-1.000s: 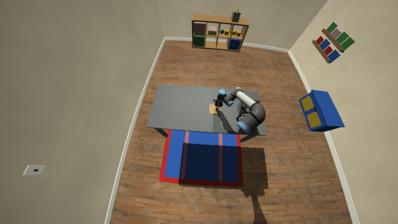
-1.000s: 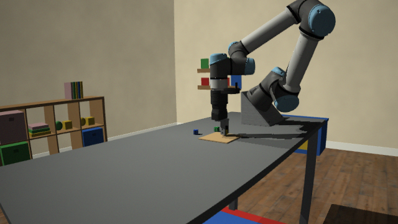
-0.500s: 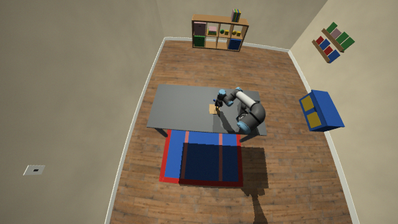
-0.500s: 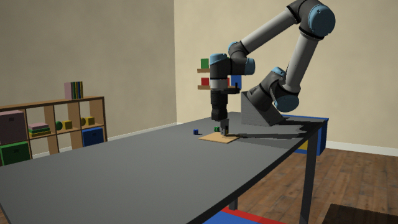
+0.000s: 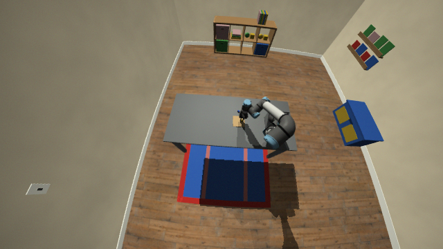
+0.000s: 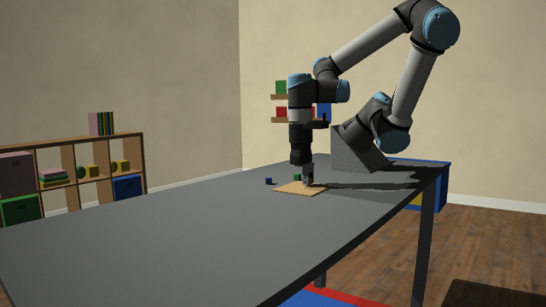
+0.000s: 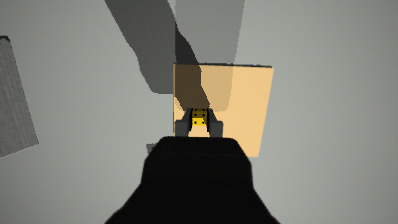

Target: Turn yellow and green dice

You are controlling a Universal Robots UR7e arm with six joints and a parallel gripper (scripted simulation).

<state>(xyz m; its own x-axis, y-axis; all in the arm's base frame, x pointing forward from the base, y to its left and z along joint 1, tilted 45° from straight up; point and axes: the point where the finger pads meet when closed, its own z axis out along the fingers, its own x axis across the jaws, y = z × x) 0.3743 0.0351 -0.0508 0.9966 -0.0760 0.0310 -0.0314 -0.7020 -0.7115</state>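
My hand is 1 cm above the yellow die. From my hand the other things lie so: tan mat 3 cm ahead, 3 cm below; blue die 2 cm ahead, 14 cm to the right, 2 cm below; green die 7 cm behind, 8 cm to the right, 2 cm below.
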